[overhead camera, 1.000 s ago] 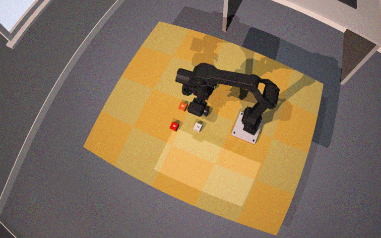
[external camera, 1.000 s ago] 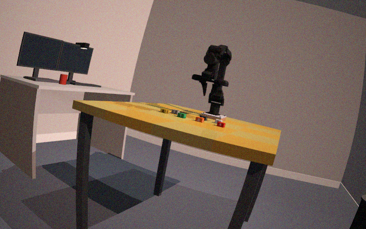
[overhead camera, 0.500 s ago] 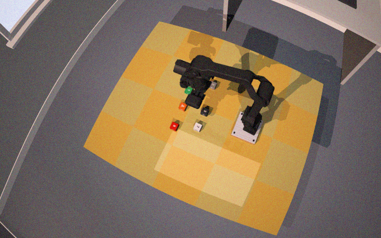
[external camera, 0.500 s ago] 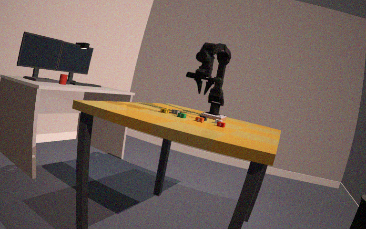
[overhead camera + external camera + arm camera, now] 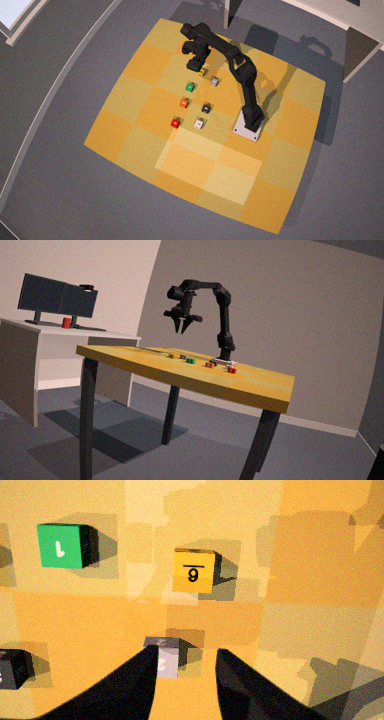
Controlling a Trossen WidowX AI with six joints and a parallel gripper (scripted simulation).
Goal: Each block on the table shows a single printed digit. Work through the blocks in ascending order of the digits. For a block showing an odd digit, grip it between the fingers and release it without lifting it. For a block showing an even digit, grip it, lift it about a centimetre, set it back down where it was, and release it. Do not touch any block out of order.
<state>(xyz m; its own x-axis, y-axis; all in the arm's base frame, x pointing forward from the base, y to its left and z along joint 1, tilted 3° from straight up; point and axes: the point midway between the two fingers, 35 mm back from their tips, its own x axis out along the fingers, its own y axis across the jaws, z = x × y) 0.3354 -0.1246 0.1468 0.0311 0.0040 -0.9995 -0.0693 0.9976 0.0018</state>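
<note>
Now: the yellow block 110 mm below my gripper tip and 10 mm ahead of it. The rest, counted from my gripper tip: green block 110 mm below, 100 mm to the left, 20 mm ahead; grey block 110 mm below, 70 mm behind, 10 mm to the left; orange block 190 mm to the left, 110 mm below.
</note>
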